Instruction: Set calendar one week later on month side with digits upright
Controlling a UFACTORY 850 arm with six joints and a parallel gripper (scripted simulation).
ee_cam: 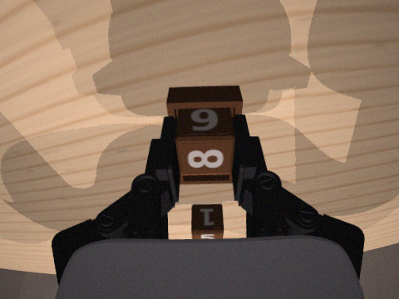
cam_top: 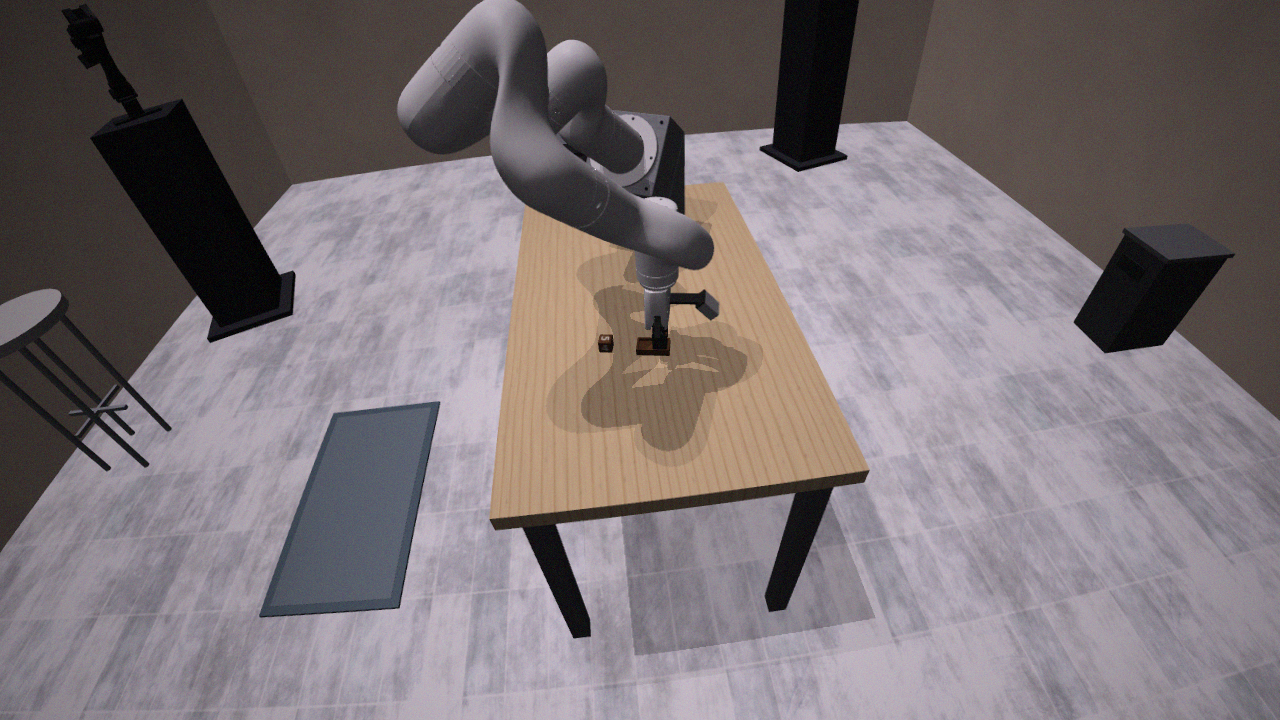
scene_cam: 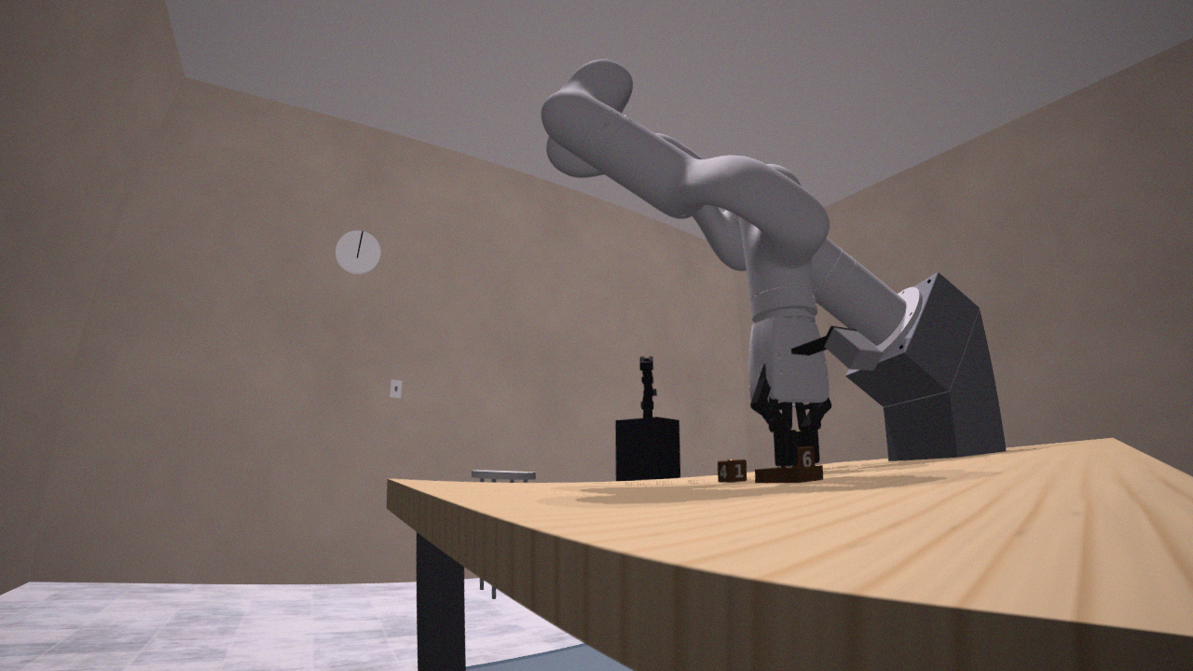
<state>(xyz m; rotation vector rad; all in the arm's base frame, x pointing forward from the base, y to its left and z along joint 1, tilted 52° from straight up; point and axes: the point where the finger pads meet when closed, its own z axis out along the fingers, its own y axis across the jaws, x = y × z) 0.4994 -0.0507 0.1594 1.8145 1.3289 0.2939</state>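
Right now my hand is 30 mm above the dark brown tray, 10 mm to the left of it and 10 mm past it.
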